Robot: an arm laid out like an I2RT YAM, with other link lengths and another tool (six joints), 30 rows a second.
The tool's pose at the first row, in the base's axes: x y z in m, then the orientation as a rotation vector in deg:
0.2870, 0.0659, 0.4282, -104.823, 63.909, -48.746
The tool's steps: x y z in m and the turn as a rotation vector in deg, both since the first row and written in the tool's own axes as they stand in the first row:
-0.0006, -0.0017, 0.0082, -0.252, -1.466, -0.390
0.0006, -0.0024, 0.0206, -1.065, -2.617, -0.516
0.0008, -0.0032, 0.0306, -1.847, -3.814, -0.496
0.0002, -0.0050, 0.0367, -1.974, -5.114, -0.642
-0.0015, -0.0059, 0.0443, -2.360, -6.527, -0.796
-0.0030, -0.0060, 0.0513, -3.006, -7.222, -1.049
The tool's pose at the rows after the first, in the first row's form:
0.2944, 0.0693, 0.4260, -105.643, 62.819, -47.397
0.3056, 0.0720, 0.4213, -106.652, 62.480, -45.971
0.3144, 0.0750, 0.4176, -107.531, 62.207, -44.422
0.3200, 0.0778, 0.4164, -108.001, 61.331, -43.144
0.3262, 0.0818, 0.4136, -108.695, 60.525, -41.643
0.3316, 0.0852, 0.4104, -109.524, 60.247, -40.800

